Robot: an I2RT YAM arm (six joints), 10 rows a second.
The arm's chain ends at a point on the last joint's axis. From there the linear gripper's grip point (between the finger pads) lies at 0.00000 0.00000 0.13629 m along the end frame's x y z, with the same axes.
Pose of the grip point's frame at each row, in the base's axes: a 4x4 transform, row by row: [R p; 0 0 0 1], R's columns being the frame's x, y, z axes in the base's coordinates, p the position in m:
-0.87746 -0.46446 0.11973 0.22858; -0.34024 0.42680 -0.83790 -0.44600; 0.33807 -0.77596 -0.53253 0.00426; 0 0 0 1
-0.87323 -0.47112 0.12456 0.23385; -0.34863 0.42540 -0.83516 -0.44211; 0.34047 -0.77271 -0.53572 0.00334; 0 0 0 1
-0.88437 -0.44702 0.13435 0.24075; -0.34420 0.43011 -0.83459 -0.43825; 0.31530 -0.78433 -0.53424 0.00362; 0 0 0 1
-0.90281 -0.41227 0.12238 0.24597; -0.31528 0.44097 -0.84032 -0.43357; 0.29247 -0.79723 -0.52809 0.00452; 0 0 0 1
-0.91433 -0.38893 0.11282 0.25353; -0.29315 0.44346 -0.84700 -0.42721; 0.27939 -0.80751 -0.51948 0.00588; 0 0 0 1
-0.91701 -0.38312 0.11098 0.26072; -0.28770 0.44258 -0.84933 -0.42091; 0.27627 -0.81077 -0.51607 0.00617; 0 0 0 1
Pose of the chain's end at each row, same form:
-0.87746 -0.46446 0.11973 0.21226; -0.34024 0.42680 -0.83790 -0.33180; 0.33807 -0.77596 -0.53253 0.07684; 0 0 0 1
-0.87323 -0.47112 0.12456 0.21687; -0.34863 0.42540 -0.83516 -0.32829; 0.34047 -0.77271 -0.53572 0.07635; 0 0 0 1
-0.88437 -0.44702 0.13435 0.22244; -0.34420 0.43011 -0.83459 -0.32450; 0.31530 -0.78433 -0.53424 0.07643; 0 0 0 1
-0.90281 -0.41227 0.12238 0.22929; -0.31528 0.44097 -0.84032 -0.31904; 0.29247 -0.79723 -0.52809 0.07649; 0 0 0 1
-0.91433 -0.38893 0.11282 0.23815; -0.29315 0.44346 -0.84700 -0.31177; 0.27939 -0.80751 -0.51948 0.07668; 0 0 0 1
-0.91701 -0.38312 0.11098 0.24559; -0.28770 0.44258 -0.84933 -0.30515; 0.27627 -0.81077 -0.51607 0.07651; 0 0 0 1

